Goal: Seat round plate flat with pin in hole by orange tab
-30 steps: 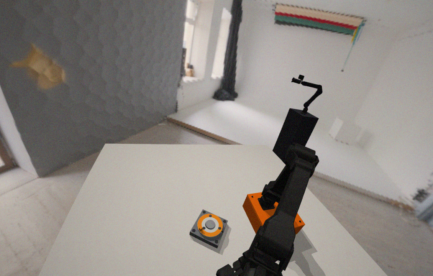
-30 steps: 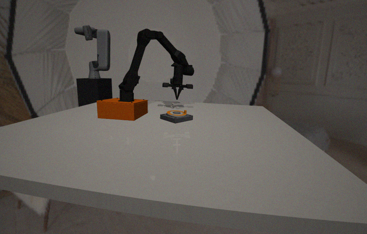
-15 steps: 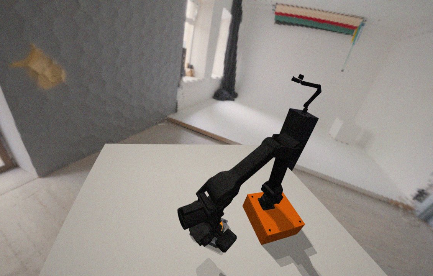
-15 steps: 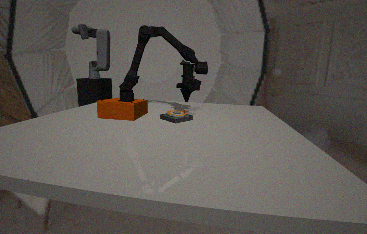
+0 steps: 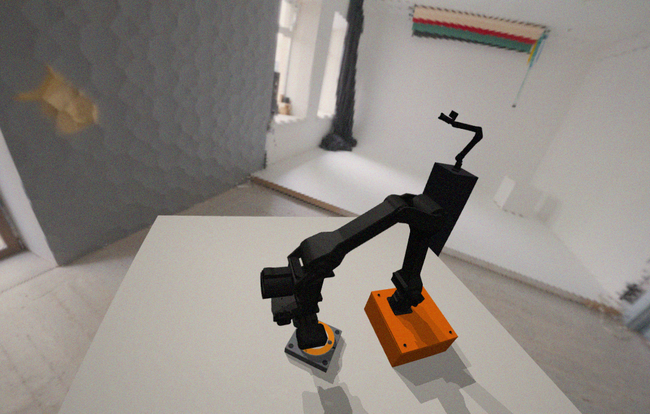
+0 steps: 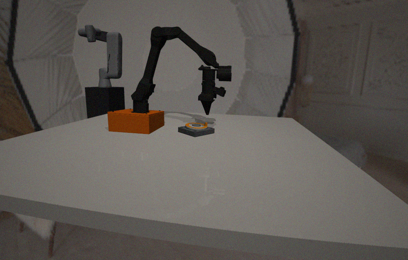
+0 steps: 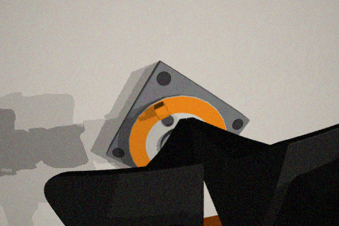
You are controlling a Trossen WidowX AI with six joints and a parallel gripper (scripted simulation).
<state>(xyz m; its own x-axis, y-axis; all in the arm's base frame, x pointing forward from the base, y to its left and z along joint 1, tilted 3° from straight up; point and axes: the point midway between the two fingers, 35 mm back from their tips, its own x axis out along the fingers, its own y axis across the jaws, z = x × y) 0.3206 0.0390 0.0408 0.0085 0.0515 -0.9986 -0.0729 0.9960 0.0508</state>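
The orange round plate is 5 cm below my gripper tip, 3 cm behind it and 1 cm to the left of it. The rest, counted from my gripper tip: grey square base 7 cm below, 5 cm behind.
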